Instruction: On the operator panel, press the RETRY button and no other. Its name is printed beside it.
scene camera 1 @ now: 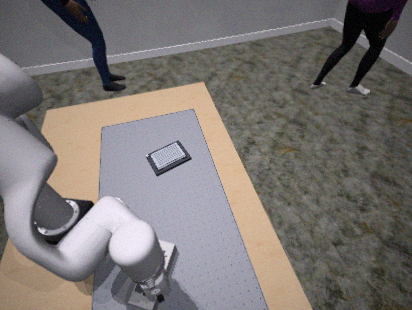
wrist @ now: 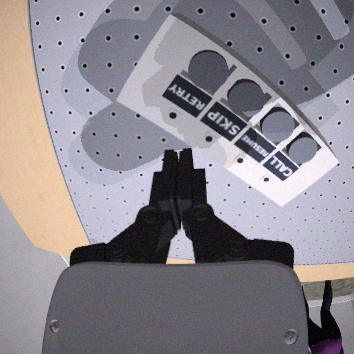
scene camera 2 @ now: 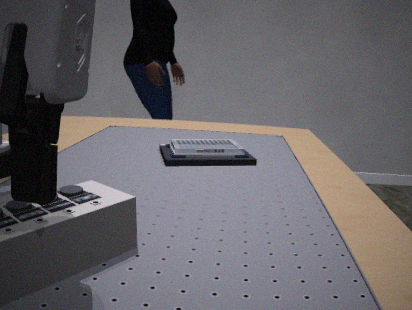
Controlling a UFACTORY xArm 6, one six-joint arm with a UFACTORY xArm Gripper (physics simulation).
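Where they show: gripper, fingertip midpoint: [wrist: 180,165] [scene camera 2: 34,199]; arm's base at its link origin: [scene camera 1: 60,217].
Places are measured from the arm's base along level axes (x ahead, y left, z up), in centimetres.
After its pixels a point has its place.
The operator panel [scene camera 1: 170,247] {z 2.5, x 35.4, y -21.4 cm} [scene camera 2: 100,225] {z 0.9, x 34.5, y -24.6 cm} [wrist: 145,85] {z 2.5, x 27.2, y -33.0 cm} is a pale box with four round grey buttons in a row. In the wrist view, the RETRY button [wrist: 208,70] {z 2.8, x 25.8, y -29.1 cm} is at the row's upper left end, beside its printed RETRY label [wrist: 186,96] {z 2.5, x 27.8, y -30.3 cm}. The SKIP button [wrist: 246,95] {z 2.8, x 27.0, y -26.6 cm}, RESUME button [wrist: 278,121] {z 2.8, x 28.4, y -24.1 cm} and CALL button [wrist: 303,147] {z 2.8, x 30.1, y -21.5 cm} follow to the lower right. My gripper [scene camera 1: 160,298] [scene camera 2: 34,198] {z 4.9, x 31.4, y -30.2 cm} [wrist: 180,165] {z 4.9, x 31.4, y -30.2 cm} is shut and empty. In the wrist view its tips show just outside the panel's hole-side edge; their exact height above it is unclear. The arm hides part of the panel in scene camera 1.
A clear-lidded plate on a black base [scene camera 1: 170,155] {z -0.4, x 41.2, y 16.3 cm} [scene camera 2: 207,149] {z -0.4, x 40.8, y 13.0 cm} lies on the perforated grey mat [scene camera 1: 150,200] {z -2.8, x 30.2, y -1.0 cm} [scene camera 2: 280,225] {z -2.9, x 51.4, y -12.8 cm}, well away from the panel. The mat lies on a wooden table [scene camera 1: 210,110] {z -4.1, x 66.9, y 43.3 cm} [scene camera 2: 340,200] {z -4.1, x 62.5, y 0.3 cm}. Two people stand beyond the table in scene camera 1.
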